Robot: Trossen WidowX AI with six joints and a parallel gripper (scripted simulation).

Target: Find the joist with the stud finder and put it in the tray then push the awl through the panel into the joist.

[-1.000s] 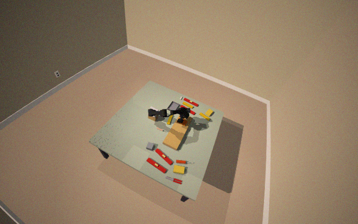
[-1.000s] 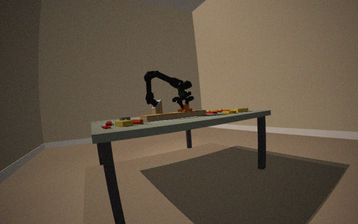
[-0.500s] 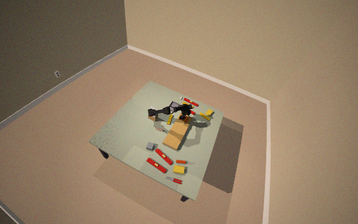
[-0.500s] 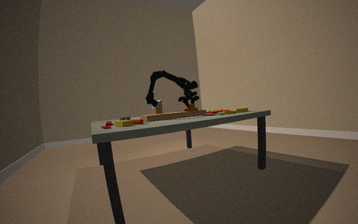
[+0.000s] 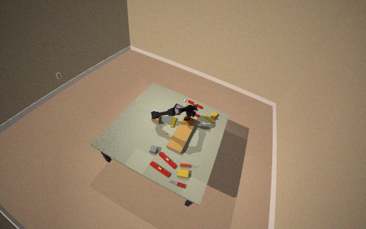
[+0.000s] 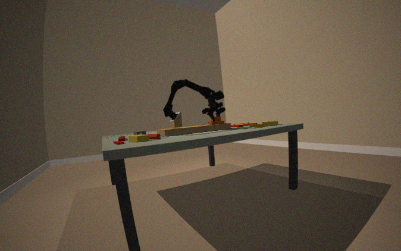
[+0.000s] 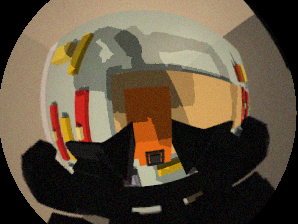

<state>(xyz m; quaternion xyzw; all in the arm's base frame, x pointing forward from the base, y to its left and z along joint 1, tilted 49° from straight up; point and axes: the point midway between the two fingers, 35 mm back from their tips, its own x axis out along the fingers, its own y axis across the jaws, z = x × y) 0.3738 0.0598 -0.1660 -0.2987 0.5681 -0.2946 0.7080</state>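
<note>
The grey tray is 22 cm behind my gripper tip, 15 cm to the left of it and 5 cm below it. The rest, counted from my gripper tip: orange stud finder (2 cm behind, 2 cm above); grey block (54 cm to the right, 24 cm behind, 5 cm below); awl (28 cm to the right, 20 cm behind, 6 cm below).
</note>
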